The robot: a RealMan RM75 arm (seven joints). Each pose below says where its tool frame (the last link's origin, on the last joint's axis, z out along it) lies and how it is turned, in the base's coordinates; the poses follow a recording.
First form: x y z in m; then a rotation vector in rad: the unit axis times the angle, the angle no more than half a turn.
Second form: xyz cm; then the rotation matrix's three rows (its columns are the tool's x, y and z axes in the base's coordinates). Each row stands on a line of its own. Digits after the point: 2 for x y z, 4 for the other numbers.
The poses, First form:
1: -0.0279 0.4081 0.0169 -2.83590 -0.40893 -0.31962
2: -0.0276 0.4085 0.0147 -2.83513 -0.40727 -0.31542
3: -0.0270 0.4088 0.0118 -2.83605 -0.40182 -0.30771
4: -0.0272 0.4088 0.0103 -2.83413 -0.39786 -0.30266
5: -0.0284 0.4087 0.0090 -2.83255 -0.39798 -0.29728
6: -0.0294 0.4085 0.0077 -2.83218 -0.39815 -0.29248
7: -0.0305 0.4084 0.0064 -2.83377 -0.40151 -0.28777
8: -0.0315 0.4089 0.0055 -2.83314 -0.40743 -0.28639
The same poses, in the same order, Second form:
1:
-2.79 40.81 1.69
0.9363 0.3028 0.1782
0.2461 -0.9272 0.2825
0.2507 -0.2206 -0.9426

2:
-2.76 40.85 1.47
0.9372 0.3016 0.1754
0.2453 -0.9271 0.2834
0.2481 -0.2226 -0.9428

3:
-2.70 40.88 1.18
0.9393 0.2975 0.1708
0.2424 -0.9279 0.2831
0.2427 -0.2245 -0.9438

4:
-2.72 40.88 1.03
0.9407 0.2950 0.1675
0.2402 -0.9279 0.2853
0.2396 -0.2281 -0.9437

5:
-2.84 40.87 0.90
0.9414 0.2950 0.1637
0.2407 -0.9272 0.2869
0.2364 -0.2306 -0.9439

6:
-2.94 40.85 0.77
0.9420 0.2948 0.1604
0.2412 -0.9270 0.2873
0.2334 -0.2319 -0.9443

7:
-3.05 40.84 0.64
0.9420 0.2964 0.1571
0.2440 -0.9268 0.2855
0.2302 -0.2307 -0.9454

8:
-3.15 40.89 0.55
0.9411 0.3002 0.1556
0.2480 -0.9257 0.2857
0.2298 -0.2303 -0.9456

